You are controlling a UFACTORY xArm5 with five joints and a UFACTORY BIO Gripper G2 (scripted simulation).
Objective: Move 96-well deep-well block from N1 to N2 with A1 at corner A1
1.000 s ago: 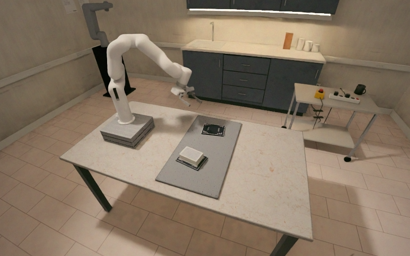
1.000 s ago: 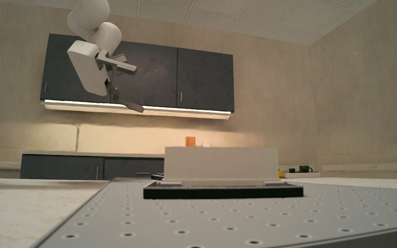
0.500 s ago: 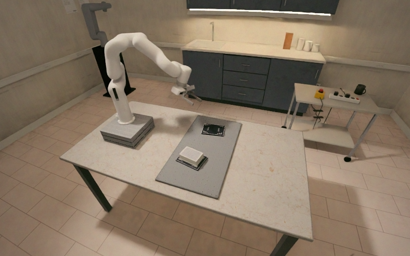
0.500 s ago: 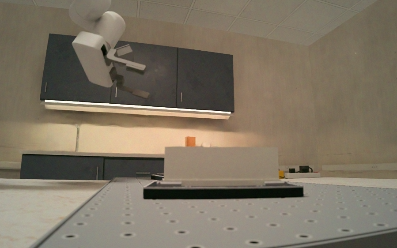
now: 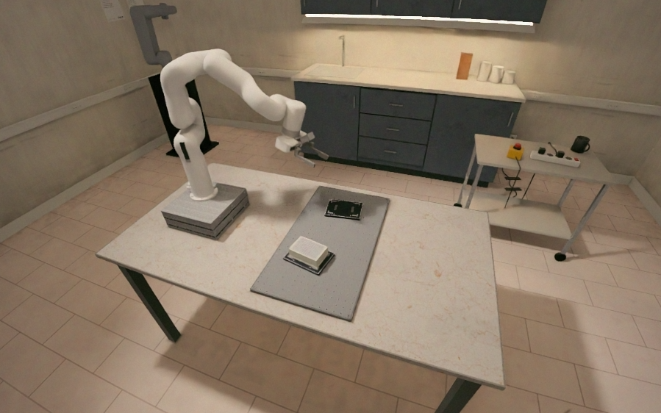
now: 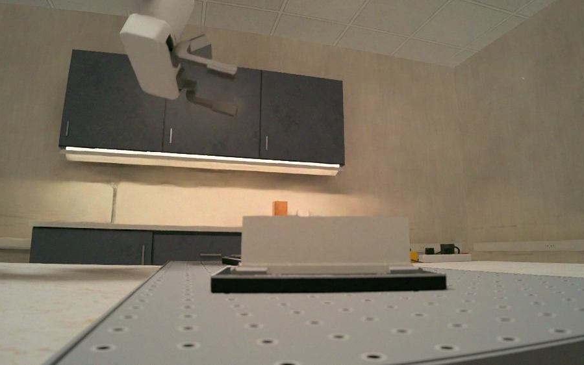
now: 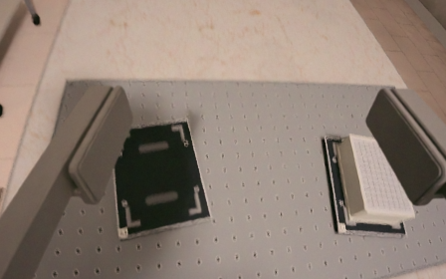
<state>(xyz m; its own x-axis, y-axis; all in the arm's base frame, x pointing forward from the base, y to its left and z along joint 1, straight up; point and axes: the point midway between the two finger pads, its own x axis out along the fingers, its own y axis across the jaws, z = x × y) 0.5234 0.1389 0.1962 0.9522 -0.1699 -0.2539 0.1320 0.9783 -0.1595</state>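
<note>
Right now my hand is 280 mm to the left of the white 96-well deep-well block, 250 mm above it and 60 mm short of it. From my hand the other things lie so: A1 mark (270 mm below, 90 mm to the left, 20 mm ahead); black plate nest (280 mm to the right, 280 mm below, 60 mm ahead).
</note>
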